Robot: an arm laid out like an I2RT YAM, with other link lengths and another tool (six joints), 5 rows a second.
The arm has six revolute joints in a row. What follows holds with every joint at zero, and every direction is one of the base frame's.
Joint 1 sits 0.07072 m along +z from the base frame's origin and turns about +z.
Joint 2 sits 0.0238 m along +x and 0.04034 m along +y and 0.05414 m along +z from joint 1 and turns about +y.
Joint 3 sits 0.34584 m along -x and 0.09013 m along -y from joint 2 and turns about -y.
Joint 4 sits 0.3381 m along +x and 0.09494 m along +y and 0.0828 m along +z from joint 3 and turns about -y.
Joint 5 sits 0.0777 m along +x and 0.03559 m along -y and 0.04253 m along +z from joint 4 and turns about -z.
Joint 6 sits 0.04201 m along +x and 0.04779 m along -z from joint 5 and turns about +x.
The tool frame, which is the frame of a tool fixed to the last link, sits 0.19 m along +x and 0.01 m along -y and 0.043 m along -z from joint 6; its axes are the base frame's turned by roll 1.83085, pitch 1.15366 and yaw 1.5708 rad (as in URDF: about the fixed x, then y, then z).
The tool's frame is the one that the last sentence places.
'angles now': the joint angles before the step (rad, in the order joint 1, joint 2, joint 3, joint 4, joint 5, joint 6). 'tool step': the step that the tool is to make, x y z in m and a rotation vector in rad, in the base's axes. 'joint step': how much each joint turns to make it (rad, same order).
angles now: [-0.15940, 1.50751, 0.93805, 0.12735, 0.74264, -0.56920]
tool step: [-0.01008, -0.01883, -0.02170, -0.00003, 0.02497, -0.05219]
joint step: [-0.03405, 0.03682, -0.01909, 0.02756, 0.01823, 0.00552]
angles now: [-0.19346, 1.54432, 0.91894, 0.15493, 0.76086, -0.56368]
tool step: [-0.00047, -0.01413, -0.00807, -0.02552, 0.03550, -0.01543]
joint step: [-0.02245, 0.03558, 0.00203, 0.03459, 0.00833, -0.04421]
